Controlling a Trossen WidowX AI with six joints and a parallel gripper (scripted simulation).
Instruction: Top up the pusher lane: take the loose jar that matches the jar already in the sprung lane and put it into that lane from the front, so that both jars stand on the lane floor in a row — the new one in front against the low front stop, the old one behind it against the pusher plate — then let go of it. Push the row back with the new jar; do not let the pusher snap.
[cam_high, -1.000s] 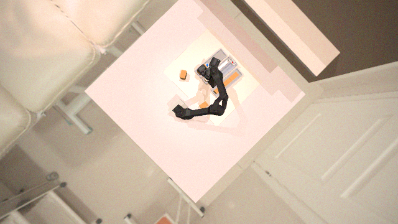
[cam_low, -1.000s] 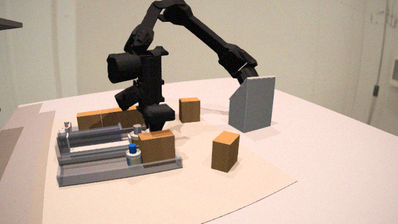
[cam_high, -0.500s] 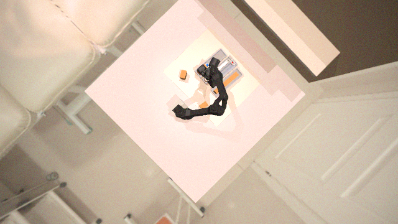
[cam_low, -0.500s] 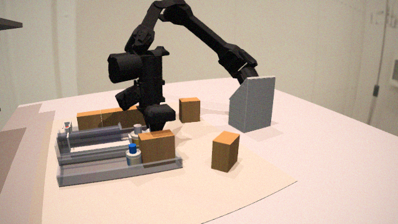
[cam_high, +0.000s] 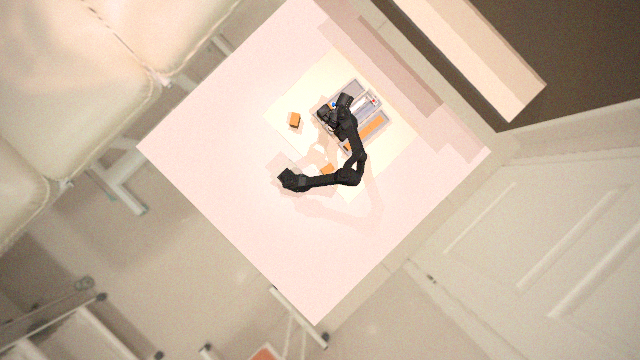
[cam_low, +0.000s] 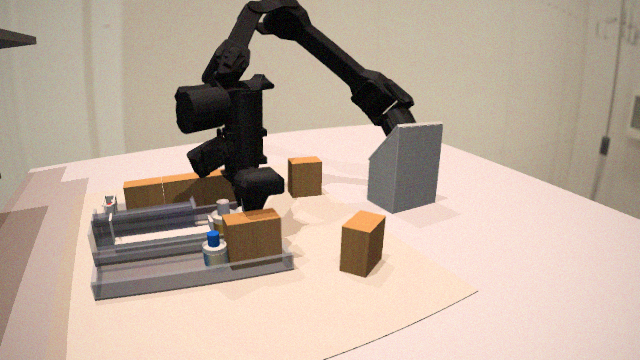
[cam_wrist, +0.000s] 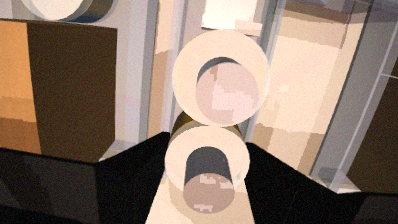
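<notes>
The grey lane lies 140 mm ahead of my gripper tip, 30 mm to the right of it and 10 mm below it.
</notes>
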